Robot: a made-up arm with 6 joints.
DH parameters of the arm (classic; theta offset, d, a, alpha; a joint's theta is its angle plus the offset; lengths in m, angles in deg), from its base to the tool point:
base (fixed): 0 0 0 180
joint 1: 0 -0.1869 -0.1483 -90
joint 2: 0 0.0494 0.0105 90
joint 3: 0 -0.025 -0.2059 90
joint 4: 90 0.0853 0.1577 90
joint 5: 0 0.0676 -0.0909 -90
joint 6: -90 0.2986 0.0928 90
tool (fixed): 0 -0.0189 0 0
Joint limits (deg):
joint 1: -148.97..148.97
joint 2: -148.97..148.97
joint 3: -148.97..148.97
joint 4: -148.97..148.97
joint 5: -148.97..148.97
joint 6: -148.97..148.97
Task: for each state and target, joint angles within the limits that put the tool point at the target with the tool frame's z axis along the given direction. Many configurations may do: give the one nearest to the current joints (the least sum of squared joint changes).
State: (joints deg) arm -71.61 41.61 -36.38 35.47 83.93 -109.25
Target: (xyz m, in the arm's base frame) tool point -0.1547 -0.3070 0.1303 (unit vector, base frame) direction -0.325 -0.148 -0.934
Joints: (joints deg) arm -48.54 81.08 -31.07 28.87 71.41 -131.41
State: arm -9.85 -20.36 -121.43 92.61 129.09 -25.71
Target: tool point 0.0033 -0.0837 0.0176 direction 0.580 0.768 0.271
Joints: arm -25.21 -11.36 -129.68 94.64 102.03 -24.81
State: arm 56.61 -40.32 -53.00 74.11 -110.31 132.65
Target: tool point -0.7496 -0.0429 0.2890 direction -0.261 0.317 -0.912
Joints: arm 52.84 -23.75 -61.49 91.07 -108.48 90.04
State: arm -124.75 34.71 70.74 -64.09 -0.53 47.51
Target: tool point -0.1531 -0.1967 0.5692 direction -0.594 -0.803 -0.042
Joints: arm -119.33 38.57 59.80 -134.24 -16.61 56.14
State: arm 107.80 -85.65 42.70 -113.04 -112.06 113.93
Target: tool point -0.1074 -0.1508 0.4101 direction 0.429 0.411 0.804
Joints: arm 91.35 -60.20 55.88 -148.73 -128.82 131.46
